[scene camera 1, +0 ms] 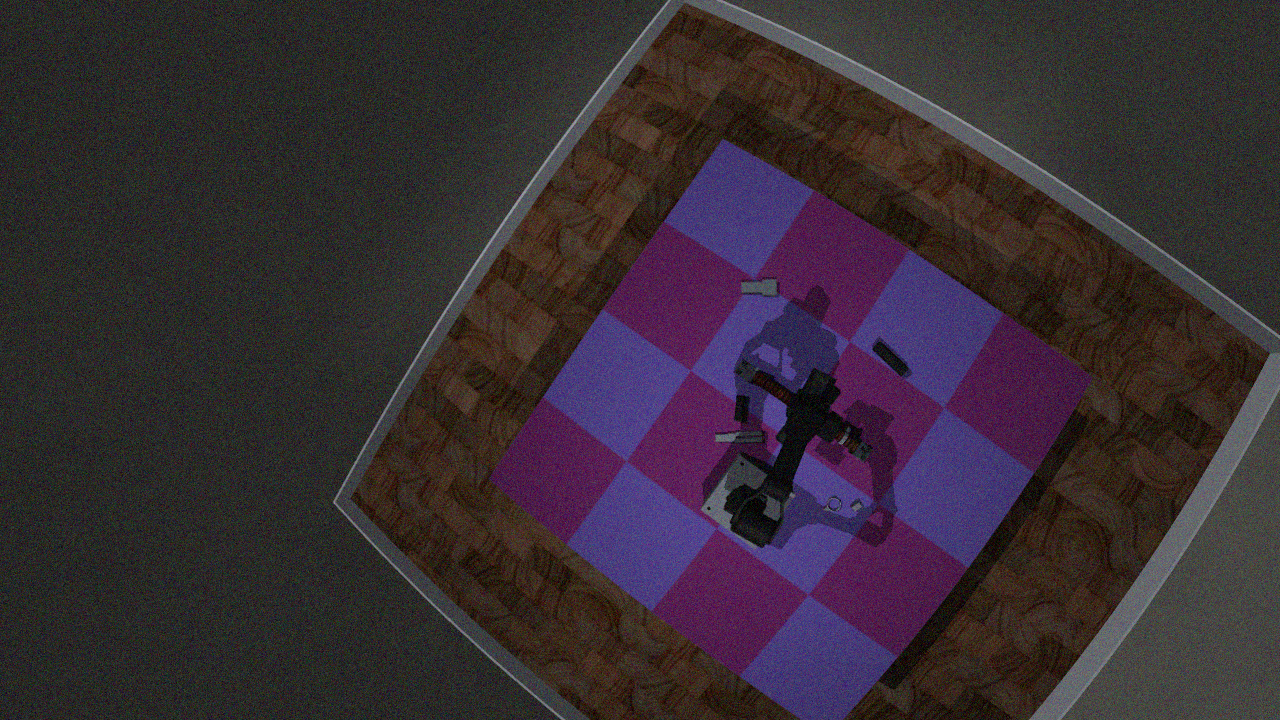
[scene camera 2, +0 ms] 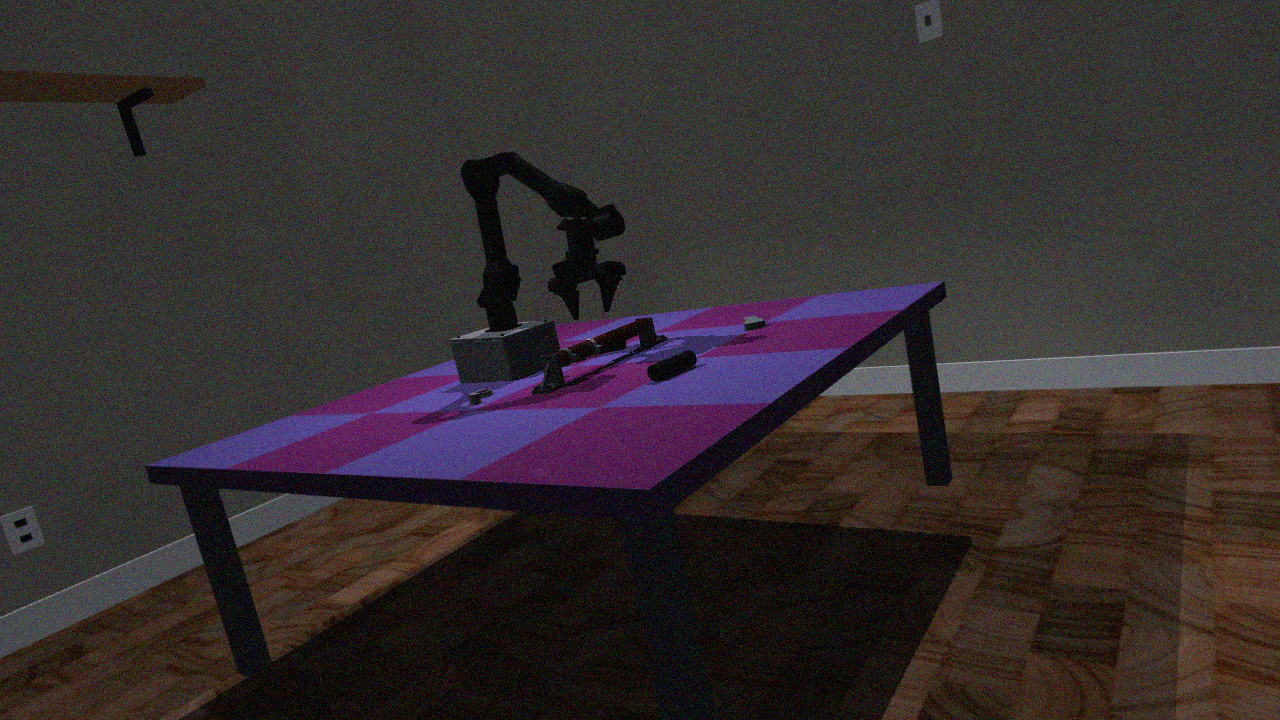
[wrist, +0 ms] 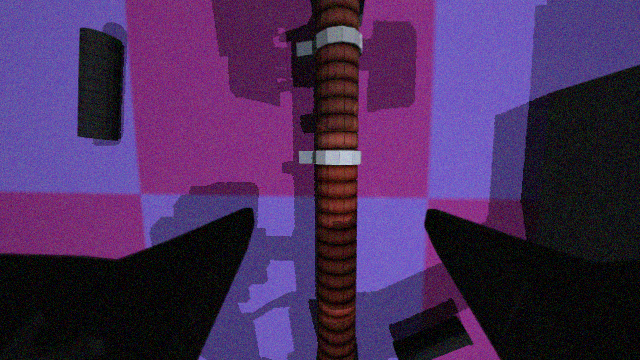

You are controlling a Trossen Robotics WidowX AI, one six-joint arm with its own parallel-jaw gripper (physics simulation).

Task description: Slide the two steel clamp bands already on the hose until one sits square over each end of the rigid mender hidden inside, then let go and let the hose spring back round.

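A red-brown ribbed hose [scene camera 1: 774, 387] [scene camera 2: 620, 335] [wrist: 336, 195] runs straight between two dark end holders [scene camera 1: 745, 368] [scene camera 2: 552, 374]. In the wrist view one steel band [wrist: 339, 36] is around it near the top, slightly tilted, and another steel band [wrist: 338, 157] sits lower, square across the hose. Each has a small tab on its left side. A stretch of ribbed hose lies between them. The mender inside is hidden. My gripper [scene camera 2: 591, 313] [wrist: 339, 216] is wide open above the hose, with one finger to each side, below the lower band in the wrist view and touching nothing.
A black cylinder [scene camera 1: 890, 357] [scene camera 2: 671, 365] [wrist: 100, 85] lies beside the hose. A small dark block [scene camera 1: 742, 408] [wrist: 432, 340] and a grey slim tool [scene camera 1: 739, 437] are near the base [scene camera 2: 505, 353]. A grey piece [scene camera 1: 759, 287] [scene camera 2: 753, 323] and a small light part [scene camera 1: 856, 505] lie further off.
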